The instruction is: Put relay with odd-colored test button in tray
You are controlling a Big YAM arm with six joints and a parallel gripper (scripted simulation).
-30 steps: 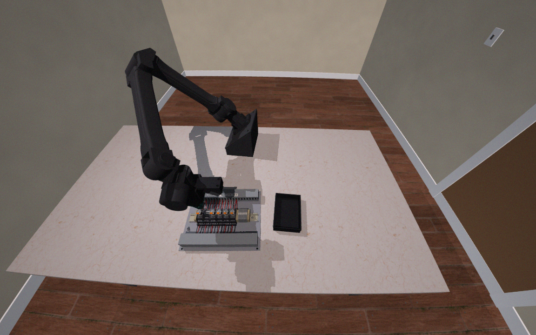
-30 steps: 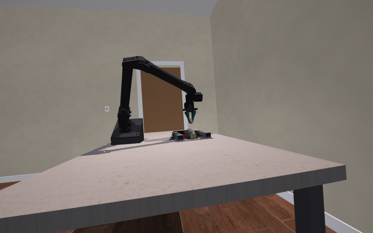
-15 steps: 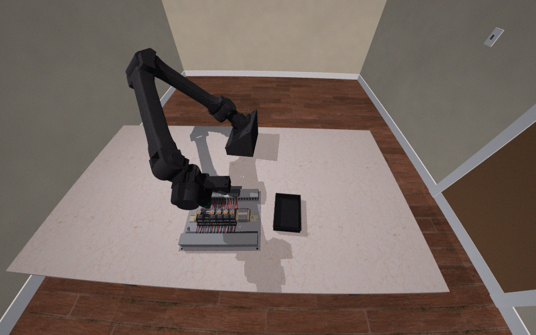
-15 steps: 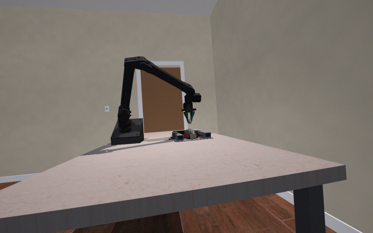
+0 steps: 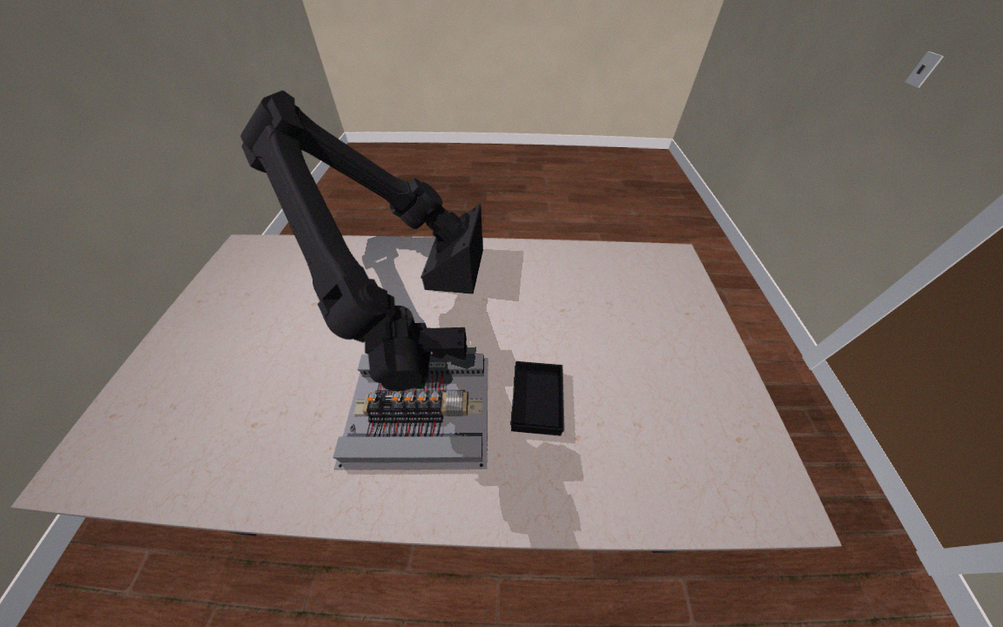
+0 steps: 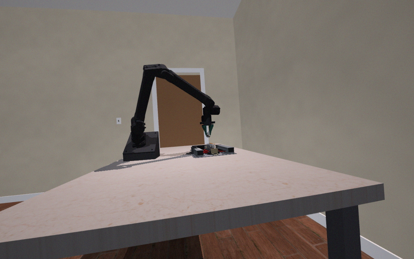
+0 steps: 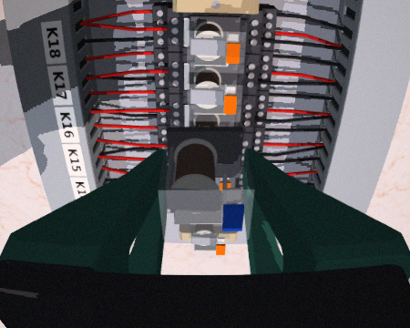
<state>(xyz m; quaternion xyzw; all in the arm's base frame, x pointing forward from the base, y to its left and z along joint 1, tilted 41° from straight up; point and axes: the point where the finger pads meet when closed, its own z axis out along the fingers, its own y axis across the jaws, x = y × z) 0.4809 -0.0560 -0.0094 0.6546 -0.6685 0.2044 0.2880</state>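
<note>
Right now my hand is 25 cm to the right of the black tray, 12 cm above it and 1 cm past it. From my hand the other things lie so: clear-cased relay: right at my hand.
</note>
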